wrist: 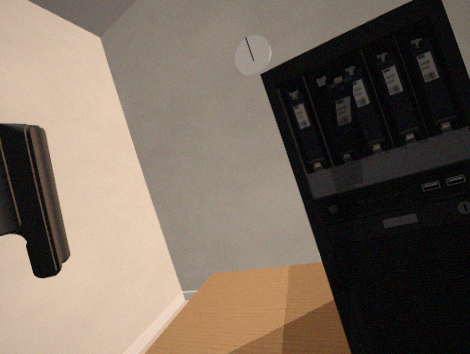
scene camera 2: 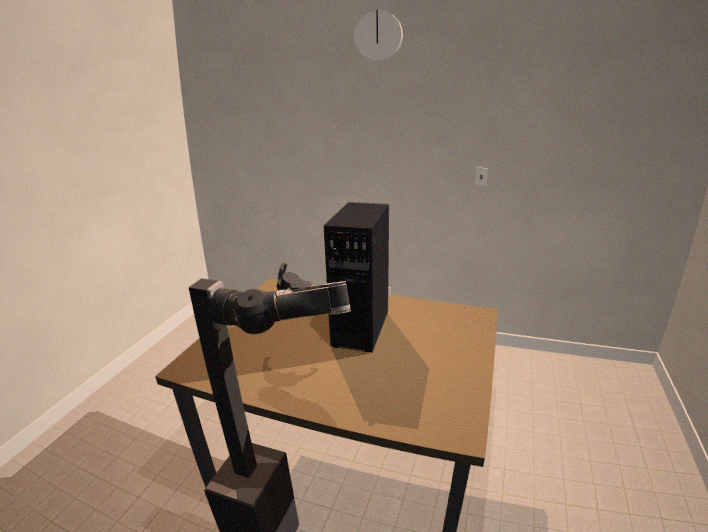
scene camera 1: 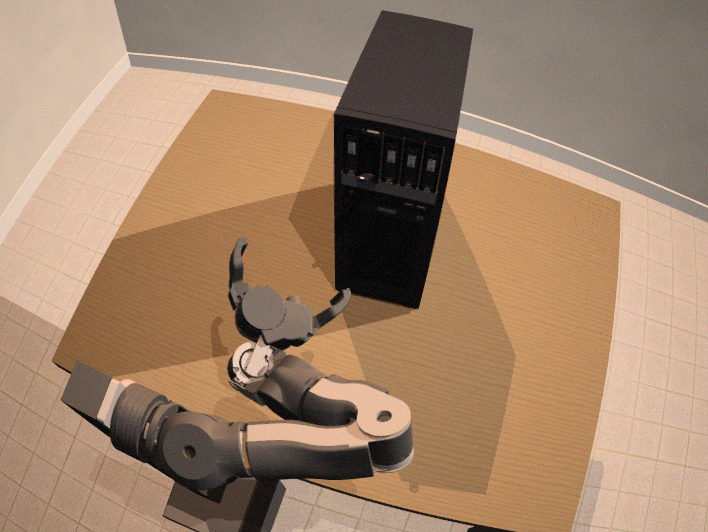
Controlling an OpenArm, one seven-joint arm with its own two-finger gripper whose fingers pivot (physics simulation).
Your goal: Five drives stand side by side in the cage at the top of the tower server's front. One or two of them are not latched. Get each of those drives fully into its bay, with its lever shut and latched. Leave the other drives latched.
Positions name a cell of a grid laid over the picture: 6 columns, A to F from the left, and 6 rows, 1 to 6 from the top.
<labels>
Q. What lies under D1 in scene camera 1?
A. A black tower server.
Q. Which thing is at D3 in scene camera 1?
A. A drive cage.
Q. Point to a black tower server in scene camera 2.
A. D4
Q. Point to a dark post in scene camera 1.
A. A5
</labels>
